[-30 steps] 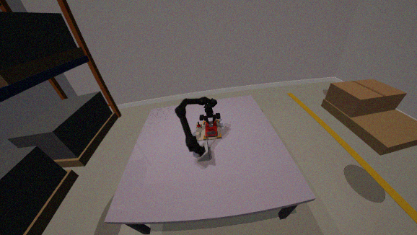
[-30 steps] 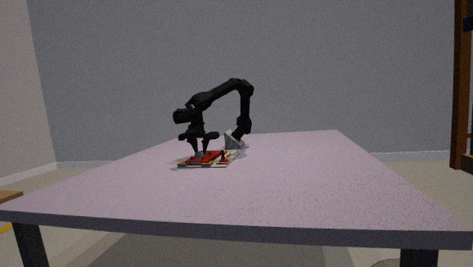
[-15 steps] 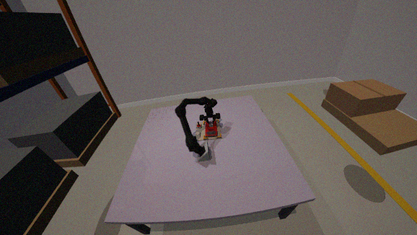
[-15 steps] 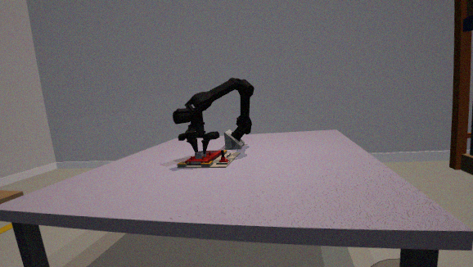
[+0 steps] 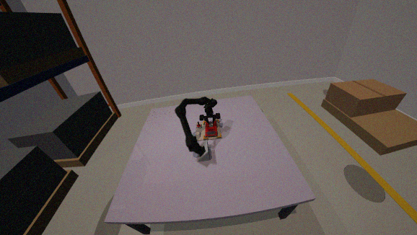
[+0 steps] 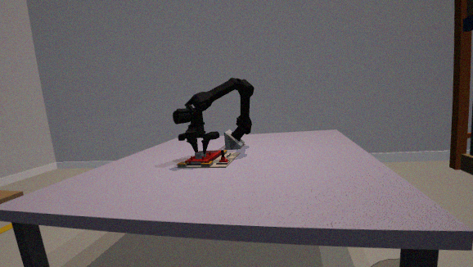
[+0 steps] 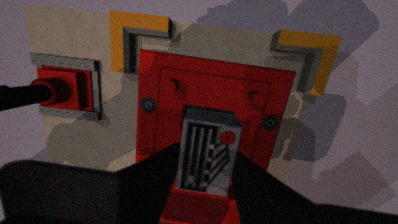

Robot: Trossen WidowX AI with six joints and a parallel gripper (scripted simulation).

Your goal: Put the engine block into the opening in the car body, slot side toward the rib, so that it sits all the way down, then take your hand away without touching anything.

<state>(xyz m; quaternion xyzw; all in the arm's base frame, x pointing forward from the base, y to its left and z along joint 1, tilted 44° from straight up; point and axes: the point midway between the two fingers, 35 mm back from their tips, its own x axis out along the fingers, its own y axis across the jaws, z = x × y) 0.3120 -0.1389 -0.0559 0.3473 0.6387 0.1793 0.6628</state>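
The grey engine block lies 10 mm below my gripper tip. The rest, counted from my gripper tip: beige base plate 30 mm to the left, 30 mm below, 30 mm behind.
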